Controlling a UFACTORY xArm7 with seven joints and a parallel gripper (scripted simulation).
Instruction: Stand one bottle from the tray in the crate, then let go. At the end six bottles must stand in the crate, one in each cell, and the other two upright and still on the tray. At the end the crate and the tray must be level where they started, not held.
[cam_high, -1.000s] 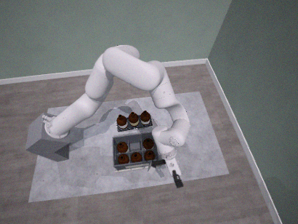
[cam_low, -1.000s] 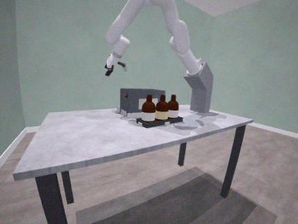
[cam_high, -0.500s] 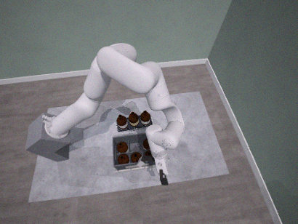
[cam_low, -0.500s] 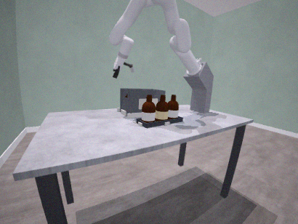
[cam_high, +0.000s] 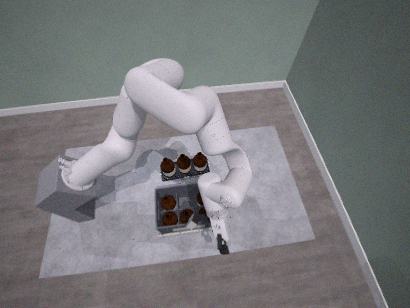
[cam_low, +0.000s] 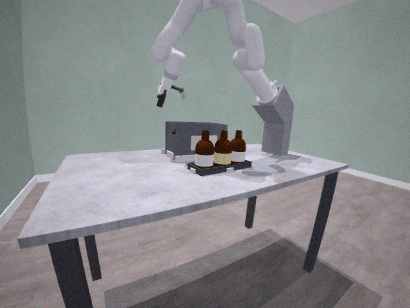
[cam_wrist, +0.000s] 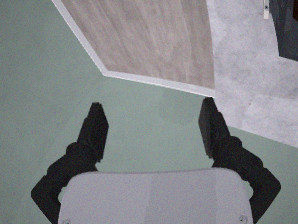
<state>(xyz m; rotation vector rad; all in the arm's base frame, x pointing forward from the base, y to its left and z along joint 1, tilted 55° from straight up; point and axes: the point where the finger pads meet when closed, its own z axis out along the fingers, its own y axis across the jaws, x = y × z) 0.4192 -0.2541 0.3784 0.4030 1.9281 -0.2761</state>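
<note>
My hand is 38 cm to the right of the glass bottle, 27 cm past it and 20 cm above it. Round my hand: grey crate 20 cm below, 19 cm behind, 13 cm to the left; then dark tray 37 cm to the left, 27 cm below, 27 cm behind.
</note>
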